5 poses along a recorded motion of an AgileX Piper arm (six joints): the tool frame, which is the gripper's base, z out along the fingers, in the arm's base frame.
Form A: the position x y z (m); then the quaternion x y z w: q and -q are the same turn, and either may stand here.
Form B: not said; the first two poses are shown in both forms.
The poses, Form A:
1: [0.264 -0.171 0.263 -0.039 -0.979 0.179 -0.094]
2: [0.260 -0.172 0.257 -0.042 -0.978 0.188 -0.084]
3: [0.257 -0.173 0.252 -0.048 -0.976 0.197 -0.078]
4: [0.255 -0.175 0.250 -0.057 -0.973 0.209 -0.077]
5: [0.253 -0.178 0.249 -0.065 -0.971 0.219 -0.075]
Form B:
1: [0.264 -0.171 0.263 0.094 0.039 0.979 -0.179]
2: [0.260 -0.172 0.257 0.084 0.042 0.978 -0.188]
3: [0.257 -0.173 0.252 0.078 0.048 0.976 -0.197]
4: [0.255 -0.175 0.250 0.077 0.057 0.973 -0.209]
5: [0.253 -0.178 0.249 0.075 0.065 0.971 -0.219]
